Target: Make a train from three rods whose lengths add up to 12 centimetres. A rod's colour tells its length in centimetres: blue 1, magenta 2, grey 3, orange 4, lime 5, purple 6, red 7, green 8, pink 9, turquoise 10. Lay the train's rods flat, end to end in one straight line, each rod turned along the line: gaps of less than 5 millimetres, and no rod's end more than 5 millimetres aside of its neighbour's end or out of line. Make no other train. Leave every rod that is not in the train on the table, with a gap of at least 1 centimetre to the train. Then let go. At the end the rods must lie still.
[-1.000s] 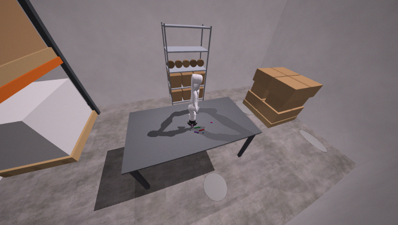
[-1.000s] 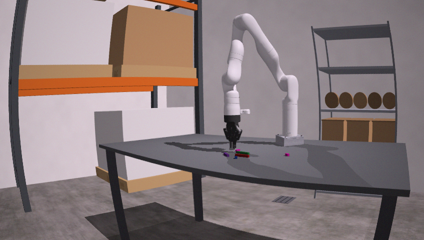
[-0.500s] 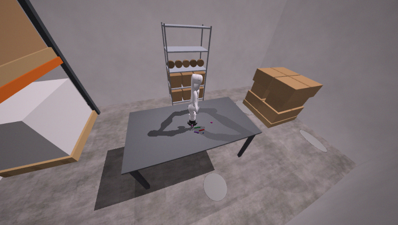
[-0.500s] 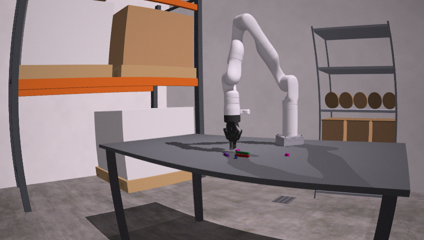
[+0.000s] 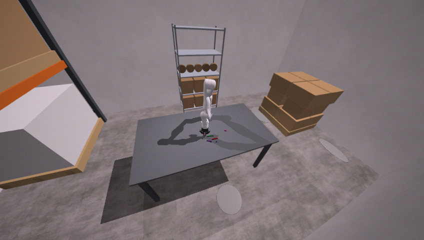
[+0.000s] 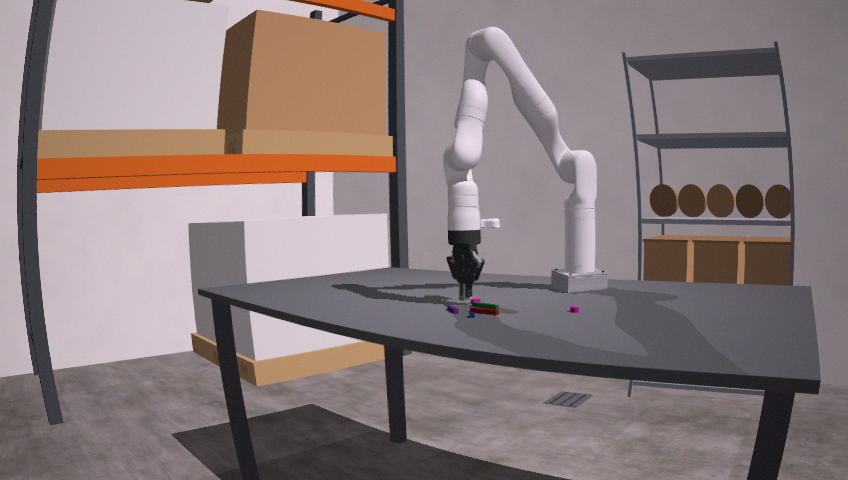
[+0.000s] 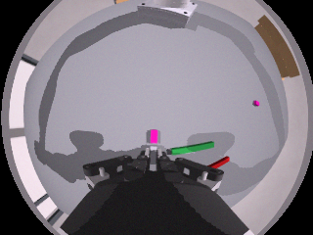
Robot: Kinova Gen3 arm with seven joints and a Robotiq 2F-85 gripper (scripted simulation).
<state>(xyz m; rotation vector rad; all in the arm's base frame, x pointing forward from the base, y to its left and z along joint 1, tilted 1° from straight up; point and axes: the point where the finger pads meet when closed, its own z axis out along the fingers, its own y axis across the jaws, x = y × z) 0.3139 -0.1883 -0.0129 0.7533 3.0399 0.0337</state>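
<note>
The grey rod is 20 mm below my hand. Also, from my hand: red rod (100 mm to the left, 90 mm ahead, 30 mm below); then purple rod (90 mm ahead, 30 mm below, 20 mm to the left); then green rod (70 mm to the left, 30 mm below, 30 mm ahead).
</note>
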